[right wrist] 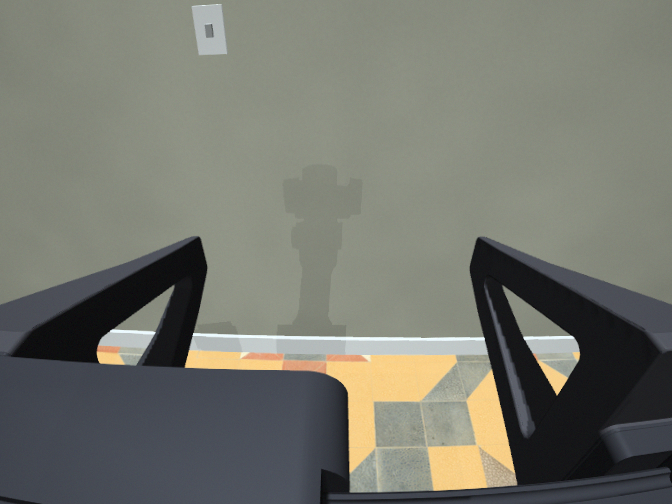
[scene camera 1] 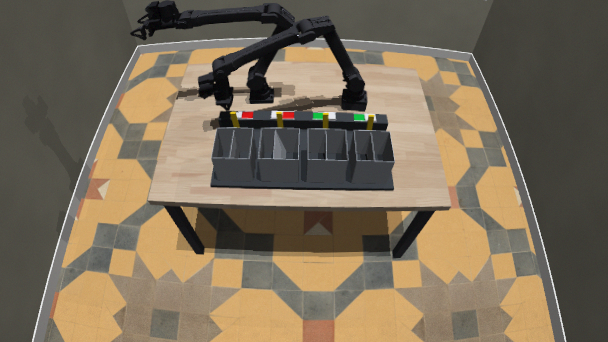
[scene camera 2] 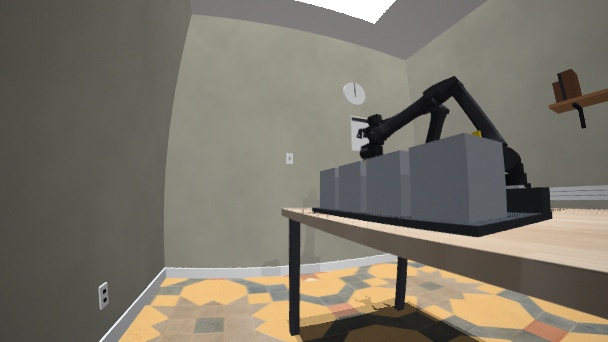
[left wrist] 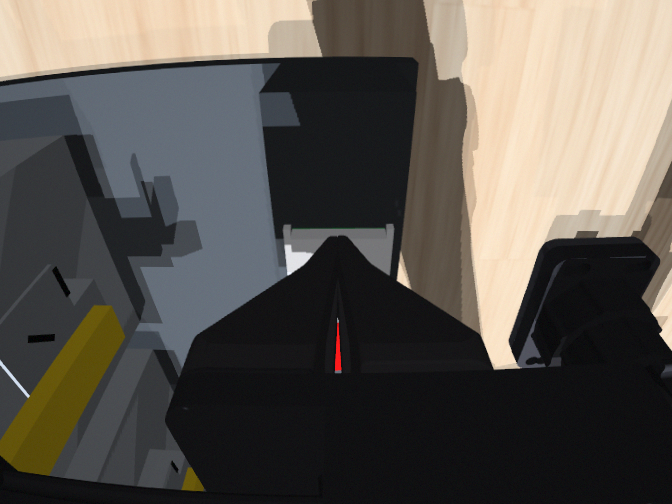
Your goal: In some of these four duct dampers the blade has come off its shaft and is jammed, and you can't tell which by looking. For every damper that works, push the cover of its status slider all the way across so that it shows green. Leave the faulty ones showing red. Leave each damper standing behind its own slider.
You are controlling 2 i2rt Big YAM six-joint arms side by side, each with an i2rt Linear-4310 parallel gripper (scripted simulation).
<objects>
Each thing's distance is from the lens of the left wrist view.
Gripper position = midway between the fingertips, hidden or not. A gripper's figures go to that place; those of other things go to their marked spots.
my left gripper [left wrist: 337, 251]: 0.13 m
damper [left wrist: 66, 335]: 0.21 m
</objects>
